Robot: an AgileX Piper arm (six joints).
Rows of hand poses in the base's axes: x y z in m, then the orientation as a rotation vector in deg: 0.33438 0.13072 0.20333 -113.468 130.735 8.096; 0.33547 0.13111 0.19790 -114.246 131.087 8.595; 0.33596 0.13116 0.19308 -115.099 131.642 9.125; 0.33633 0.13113 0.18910 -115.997 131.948 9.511; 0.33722 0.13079 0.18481 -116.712 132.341 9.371; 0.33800 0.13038 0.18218 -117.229 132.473 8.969; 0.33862 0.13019 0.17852 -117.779 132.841 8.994; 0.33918 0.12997 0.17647 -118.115 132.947 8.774; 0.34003 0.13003 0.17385 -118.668 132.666 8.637; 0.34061 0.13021 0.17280 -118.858 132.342 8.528; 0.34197 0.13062 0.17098 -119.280 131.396 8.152; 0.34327 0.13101 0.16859 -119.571 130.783 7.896; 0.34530 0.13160 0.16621 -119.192 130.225 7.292; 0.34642 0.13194 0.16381 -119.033 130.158 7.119; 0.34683 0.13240 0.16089 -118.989 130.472 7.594; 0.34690 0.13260 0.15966 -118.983 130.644 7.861; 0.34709 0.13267 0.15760 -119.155 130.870 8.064; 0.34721 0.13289 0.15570 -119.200 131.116 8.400; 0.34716 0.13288 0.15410 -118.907 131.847 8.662; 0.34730 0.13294 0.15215 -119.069 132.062 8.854; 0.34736 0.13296 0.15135 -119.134 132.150 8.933; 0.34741 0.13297 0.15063 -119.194 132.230 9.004
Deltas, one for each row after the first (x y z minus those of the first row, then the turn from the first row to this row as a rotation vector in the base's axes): 0.00109 0.00039 -0.00543 -0.297 0.784 0.289; 0.00158 0.00044 -0.01025 -0.719 1.734 0.536; 0.00195 0.00041 -0.01423 -1.106 2.491 0.896; 0.00284 0.00007 -0.01852 -1.693 2.974 1.105; 0.00362 -0.00034 -0.02115 -2.179 3.097 1.302; 0.00424 -0.00053 -0.02481 -2.603 3.569 1.440; 0.00480 -0.00075 -0.02686 -2.909 3.682 1.561; 0.00565 -0.00069 -0.02948 -3.084 3.707 1.948; 0.00623 -0.00051 -0.03053 -3.058 3.556 2.168; 0.00759 -0.00010 -0.03235 -2.953 3.032 2.743; 0.00889 0.00029 -0.03474 -2.902 2.697 3.125; 0.01092 0.00088 -0.03712 -2.730 1.927 3.133; 0.01204 0.00122 -0.03952 -2.703 1.737 3.073; 0.01245 0.00168 -0.04244 -2.618 2.113 2.943; 0.01252 0.00188 -0.04367 -2.578 2.331 2.881; 0.01271 0.00195 -0.04573 -2.676 2.632 2.886; 0.01283 0.00217 -0.04763 -2.664 2.948 2.824; 0.01278 0.00216 -0.04923 -2.773 3.354 2.394; 0.01292 0.00222 -0.05118 -2.868 3.640 2.399; 0.01298 0.00224 -0.05198 -2.906 3.756 2.400; 0.01303 0.00225 -0.05270 -2.941 3.862 2.401
